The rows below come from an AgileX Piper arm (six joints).
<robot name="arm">
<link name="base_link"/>
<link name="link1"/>
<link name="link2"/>
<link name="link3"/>
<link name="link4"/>
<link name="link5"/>
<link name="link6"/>
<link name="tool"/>
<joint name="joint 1" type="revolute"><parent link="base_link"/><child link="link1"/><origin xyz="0 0 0.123"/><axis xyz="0 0 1"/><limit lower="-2.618" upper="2.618"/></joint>
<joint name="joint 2" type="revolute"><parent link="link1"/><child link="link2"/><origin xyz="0 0 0"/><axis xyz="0 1 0"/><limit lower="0" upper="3.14"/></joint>
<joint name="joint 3" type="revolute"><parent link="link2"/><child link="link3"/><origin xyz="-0.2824 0 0.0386"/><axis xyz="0 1 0"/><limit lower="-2.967" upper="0"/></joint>
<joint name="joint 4" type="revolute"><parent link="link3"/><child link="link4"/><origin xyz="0.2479 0 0.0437"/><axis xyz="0.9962 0 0.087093"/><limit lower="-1.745" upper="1.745"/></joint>
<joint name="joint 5" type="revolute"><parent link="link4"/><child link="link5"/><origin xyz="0 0 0"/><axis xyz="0 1 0"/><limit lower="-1.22" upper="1.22"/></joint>
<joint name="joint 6" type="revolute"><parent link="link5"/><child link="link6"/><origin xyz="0.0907 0 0.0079"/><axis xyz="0.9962 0 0.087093"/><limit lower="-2.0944" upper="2.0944"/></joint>
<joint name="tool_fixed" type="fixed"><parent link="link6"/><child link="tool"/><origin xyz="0 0 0" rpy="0 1.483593 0"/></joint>
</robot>
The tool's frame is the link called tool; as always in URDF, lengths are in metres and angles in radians.
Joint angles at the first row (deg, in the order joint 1, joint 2, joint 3, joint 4, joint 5, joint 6):
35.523, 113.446, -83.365, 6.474, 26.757, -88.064
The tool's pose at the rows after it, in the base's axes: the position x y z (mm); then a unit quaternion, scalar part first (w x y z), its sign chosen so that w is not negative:
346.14, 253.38, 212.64, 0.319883, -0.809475, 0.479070, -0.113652
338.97, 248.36, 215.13, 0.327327, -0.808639, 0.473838, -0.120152
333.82, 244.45, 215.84, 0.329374, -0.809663, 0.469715, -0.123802
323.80, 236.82, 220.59, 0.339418, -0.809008, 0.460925, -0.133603
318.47, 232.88, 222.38, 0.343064, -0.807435, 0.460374, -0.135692
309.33, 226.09, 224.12, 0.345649, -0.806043, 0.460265, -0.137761
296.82, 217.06, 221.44, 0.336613, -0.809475, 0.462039, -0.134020
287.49, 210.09, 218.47, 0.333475, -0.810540, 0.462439, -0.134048
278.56, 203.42, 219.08, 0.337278, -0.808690, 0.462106, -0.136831
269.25, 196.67, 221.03, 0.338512, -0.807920, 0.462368, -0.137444
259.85, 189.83, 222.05, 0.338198, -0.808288, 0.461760, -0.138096
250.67, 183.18, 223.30, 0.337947, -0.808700, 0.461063, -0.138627
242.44, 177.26, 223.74, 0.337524, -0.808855, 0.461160, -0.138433
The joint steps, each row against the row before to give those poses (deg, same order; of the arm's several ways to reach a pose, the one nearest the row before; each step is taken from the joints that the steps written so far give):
0.115, -2.693, 3.725, 0.001, -2.350, 0.000
0.057, -2.005, 2.806, 0.001, -1.947, -0.574
0.000, -1.318, 1.947, -0.001, -1.030, -0.572
0.001, -2.923, 3.611, 0.056, -2.293, -1.087
0.000, -1.433, 1.777, 0.115, -0.860, -0.115
0.000, -2.290, 2.920, 0.000, -1.030, 0.000
0.000, -2.465, 3.725, -0.059, -0.058, 0.002
-0.001, -1.832, 3.094, -0.111, -0.917, -0.004
0.000, -2.179, 2.809, -0.001, -1.203, 0.001
0.000, -2.349, 2.462, -0.001, -0.286, 0.058
0.001, -2.291, 2.465, -0.116, -0.174, 0.002
0.001, -2.292, 2.292, -0.116, 0.001, 0.002
-0.002, -2.006, 2.063, 0.004, 0.000, -0.005

